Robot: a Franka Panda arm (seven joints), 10 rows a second.
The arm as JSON. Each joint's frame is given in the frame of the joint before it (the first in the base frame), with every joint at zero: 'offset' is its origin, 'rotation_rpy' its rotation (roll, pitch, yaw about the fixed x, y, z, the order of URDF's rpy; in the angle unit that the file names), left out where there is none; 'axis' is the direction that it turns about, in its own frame. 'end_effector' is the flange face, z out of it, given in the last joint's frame.
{
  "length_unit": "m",
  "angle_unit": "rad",
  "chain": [
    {
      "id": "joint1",
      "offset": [
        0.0,
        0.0,
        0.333
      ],
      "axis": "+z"
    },
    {
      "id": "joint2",
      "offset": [
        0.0,
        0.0,
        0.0
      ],
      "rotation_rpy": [
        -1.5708,
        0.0,
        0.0
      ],
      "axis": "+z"
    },
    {
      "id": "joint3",
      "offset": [
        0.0,
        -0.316,
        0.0
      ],
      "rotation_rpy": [
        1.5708,
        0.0,
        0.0
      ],
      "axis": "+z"
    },
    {
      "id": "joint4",
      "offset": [
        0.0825,
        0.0,
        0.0
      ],
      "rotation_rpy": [
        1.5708,
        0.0,
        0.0
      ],
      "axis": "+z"
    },
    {
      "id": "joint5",
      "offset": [
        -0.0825,
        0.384,
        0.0
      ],
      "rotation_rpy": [
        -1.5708,
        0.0,
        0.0
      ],
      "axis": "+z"
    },
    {
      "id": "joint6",
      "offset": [
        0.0,
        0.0,
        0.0
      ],
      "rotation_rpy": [
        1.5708,
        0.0,
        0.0
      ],
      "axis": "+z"
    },
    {
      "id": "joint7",
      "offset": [
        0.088,
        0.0,
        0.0
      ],
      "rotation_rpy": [
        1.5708,
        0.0,
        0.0
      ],
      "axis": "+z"
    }
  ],
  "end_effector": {
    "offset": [
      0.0,
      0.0,
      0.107
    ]
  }
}
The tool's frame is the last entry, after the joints.
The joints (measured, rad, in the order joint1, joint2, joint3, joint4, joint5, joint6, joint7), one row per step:
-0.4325 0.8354 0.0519 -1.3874 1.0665 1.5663 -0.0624
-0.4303 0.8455 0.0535 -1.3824 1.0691 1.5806 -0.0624
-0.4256 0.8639 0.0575 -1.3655 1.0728 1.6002 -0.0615
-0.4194 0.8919 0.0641 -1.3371 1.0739 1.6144 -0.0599
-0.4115 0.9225 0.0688 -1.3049 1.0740 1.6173 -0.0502
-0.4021 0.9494 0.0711 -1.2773 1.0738 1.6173 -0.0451
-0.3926 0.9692 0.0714 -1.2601 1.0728 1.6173 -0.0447
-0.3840 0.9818 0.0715 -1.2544 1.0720 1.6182 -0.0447
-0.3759 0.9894 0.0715 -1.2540 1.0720 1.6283 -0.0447
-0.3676 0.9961 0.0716 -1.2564 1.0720 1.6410 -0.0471
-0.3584 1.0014 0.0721 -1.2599 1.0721 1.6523 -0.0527
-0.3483 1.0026 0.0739 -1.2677 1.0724 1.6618 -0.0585
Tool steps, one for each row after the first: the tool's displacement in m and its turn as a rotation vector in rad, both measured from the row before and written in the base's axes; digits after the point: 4 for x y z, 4 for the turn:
0.0020 0.0006 -0.0050 -0.0042 0.0003 -0.0087
0.0052 0.0020 -0.0059 -0.0063 -0.0045 -0.0100
0.0068 0.0041 -0.0078 -0.0030 -0.0047 -0.0023
0.0062 0.0054 -0.0080 0.0030 0.0049 0.0035
0.0050 0.0059 -0.0075 0.0028 0.0030 0.0075
0.0029 0.0059 -0.0071 0.0012 0.0027 0.0091
0.0009 0.0060 -0.0066 0.0017 0.0063 0.0082
0.0009 0.0049 -0.0055 -0.0040 0.0044 0.0008
0.0005 0.0051 -0.0060 -0.0053 0.0033 0.0003
0.0004 0.0061 -0.0054 -0.0044 0.0002 0.0037
0.0000 0.0079 -0.0040 -0.0022 0.0003 0.0068

